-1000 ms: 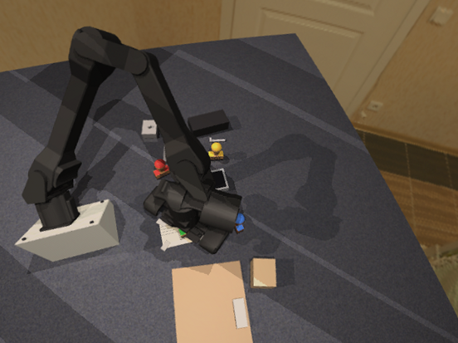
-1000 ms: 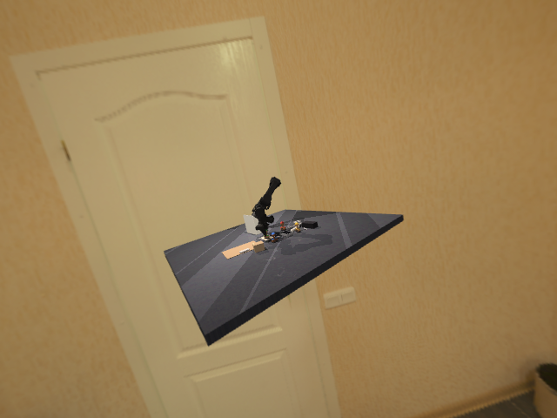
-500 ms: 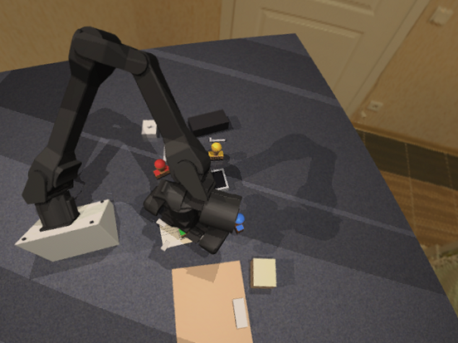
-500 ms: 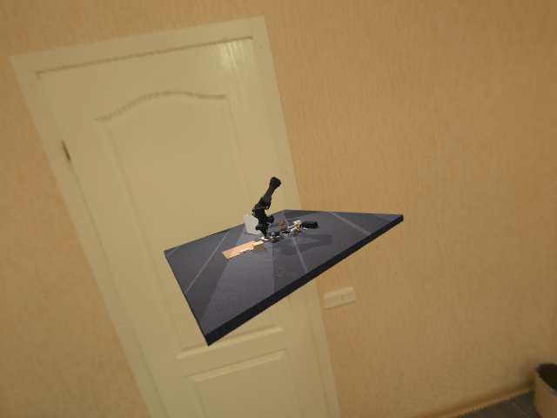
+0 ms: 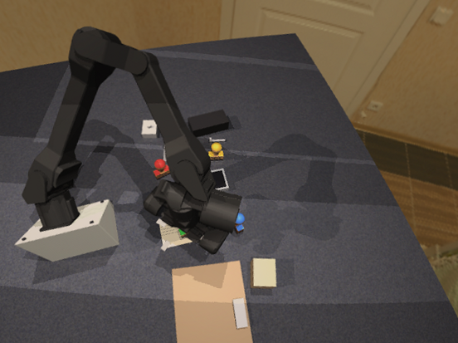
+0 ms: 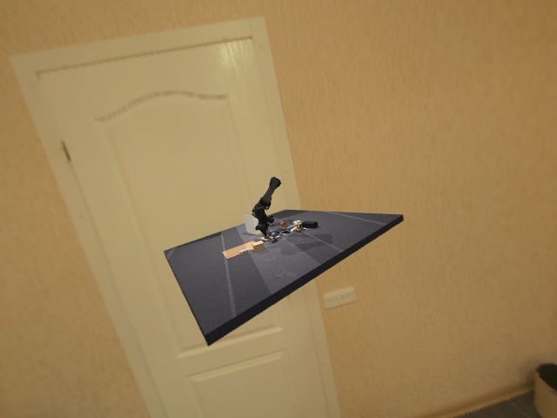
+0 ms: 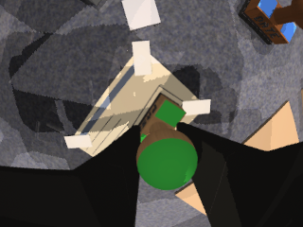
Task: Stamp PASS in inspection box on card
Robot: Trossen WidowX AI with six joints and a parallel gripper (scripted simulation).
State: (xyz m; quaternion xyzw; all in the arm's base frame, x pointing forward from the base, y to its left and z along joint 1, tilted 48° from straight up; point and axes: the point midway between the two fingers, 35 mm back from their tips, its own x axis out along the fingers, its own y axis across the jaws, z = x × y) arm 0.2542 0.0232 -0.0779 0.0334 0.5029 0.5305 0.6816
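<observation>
My gripper tip is now 3 cm above the white card, 2 cm past it and 1 cm to the right of it. Also, from my gripper tip: blue-knobbed stamp: 12 cm ahead, 1 cm to the right; then green-knobbed stamp: right at my gripper tip; then ink pad: 12 cm to the left, 8 cm ahead, 2 cm below.
</observation>
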